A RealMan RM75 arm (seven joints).
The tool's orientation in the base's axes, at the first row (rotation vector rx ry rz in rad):
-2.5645, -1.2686, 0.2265
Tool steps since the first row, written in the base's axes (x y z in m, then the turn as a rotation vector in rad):
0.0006, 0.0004, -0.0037, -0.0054, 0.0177, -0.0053
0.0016, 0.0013, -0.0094, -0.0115, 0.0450, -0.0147
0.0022, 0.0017, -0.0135, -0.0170, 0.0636, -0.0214
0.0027, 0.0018, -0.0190, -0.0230, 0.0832, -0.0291
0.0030, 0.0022, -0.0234, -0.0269, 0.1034, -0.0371
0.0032, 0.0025, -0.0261, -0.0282, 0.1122, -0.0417
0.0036, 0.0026, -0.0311, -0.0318, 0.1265, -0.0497
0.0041, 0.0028, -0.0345, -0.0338, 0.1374, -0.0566
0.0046, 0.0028, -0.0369, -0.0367, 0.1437, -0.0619
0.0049, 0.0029, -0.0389, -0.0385, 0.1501, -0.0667
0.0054, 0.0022, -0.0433, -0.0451, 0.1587, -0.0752
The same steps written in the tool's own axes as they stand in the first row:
0.0008, 0.0014, 0.0034, 0.0109, -0.0127, 0.0095
0.0022, 0.0033, 0.0088, 0.0292, -0.0302, 0.0246
0.0030, 0.0048, 0.0126, 0.0408, -0.0431, 0.0356
0.0034, 0.0068, 0.0177, 0.0530, -0.0566, 0.0478
0.0040, 0.0082, 0.0219, 0.0669, -0.0688, 0.0599
0.0044, 0.0090, 0.0244, 0.0732, -0.0735, 0.0661
0.0049, 0.0108, 0.0291, 0.0825, -0.0820, 0.0771
0.0054, 0.0121, 0.0322, 0.0902, -0.0877, 0.0860
0.0057, 0.0132, 0.0344, 0.0935, -0.0919, 0.0929
0.0060, 0.0140, 0.0362, 0.0976, -0.0955, 0.0990
0.0059, 0.0161, 0.0402, 0.1007, -0.1029, 0.1103

